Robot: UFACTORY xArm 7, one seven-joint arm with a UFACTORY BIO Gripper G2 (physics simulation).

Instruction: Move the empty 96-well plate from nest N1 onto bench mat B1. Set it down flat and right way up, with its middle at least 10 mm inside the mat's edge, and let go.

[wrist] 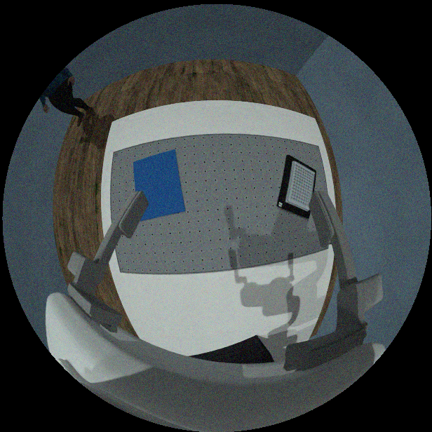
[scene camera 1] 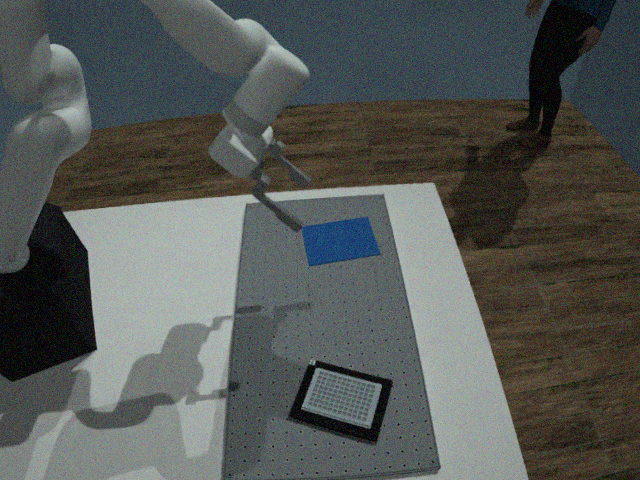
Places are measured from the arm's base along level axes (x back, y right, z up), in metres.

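Pixels of known places: end effector, tool point: (scene camera 1: 294, 196).
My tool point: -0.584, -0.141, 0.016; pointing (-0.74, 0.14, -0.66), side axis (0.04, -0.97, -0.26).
Ahead of a thing's pixels: the offset from my tool point to its top centre, as dx, dy, dz. Level surfaces: height alone.
The pale 96-well plate {-0.096, +0.255, -0.239} (scene camera 1: 342, 397) (wrist: 301, 185) sits flat in the black nest N1 {-0.096, +0.255, -0.251} (scene camera 1: 381, 411) (wrist: 283, 188), at the near end of the board in the scene view and at the right in the wrist view. The blue bench mat B1 {dz -0.263} (scene camera 1: 341, 241) (wrist: 160, 185) lies flat at the board's far end. My gripper (scene camera 1: 305, 205) (wrist: 227, 215) is open and empty, its fingers wide apart. It hangs above the far end of the board, well away from the plate. One fingertip covers part of the mat's edge in the wrist view.
The grey perforated board {dz -0.265} (scene camera 1: 320, 320) (wrist: 225, 175) lies on the white table {dz -0.278} (scene camera 1: 155, 258) (wrist: 215, 305). The black robot base (scene camera 1: 56, 310) (wrist: 240, 351) stands at the left in the scene view. A person (scene camera 1: 550, 67) (wrist: 65, 95) stands on the wooden floor beyond the table.
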